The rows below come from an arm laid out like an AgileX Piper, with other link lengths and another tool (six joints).
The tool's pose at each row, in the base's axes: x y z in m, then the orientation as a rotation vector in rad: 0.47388 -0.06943 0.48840 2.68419 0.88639 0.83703; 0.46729 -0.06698 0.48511 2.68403 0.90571 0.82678; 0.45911 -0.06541 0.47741 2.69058 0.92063 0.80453; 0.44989 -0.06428 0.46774 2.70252 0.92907 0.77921; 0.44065 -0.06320 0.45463 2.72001 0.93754 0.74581; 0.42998 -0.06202 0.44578 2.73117 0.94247 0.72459
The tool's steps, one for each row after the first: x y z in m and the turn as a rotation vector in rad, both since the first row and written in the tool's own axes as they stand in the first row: -0.00439 -0.00631 -0.00107 0.00815 -0.00418 -0.01176; -0.01236 -0.01421 0.00059 0.01967 -0.01679 -0.01981; -0.02217 -0.02295 0.00327 0.03286 -0.03201 -0.02236; -0.03360 -0.03283 0.00877 0.05082 -0.05215 -0.02342; -0.04397 -0.04203 0.00995 0.06225 -0.06487 -0.02375
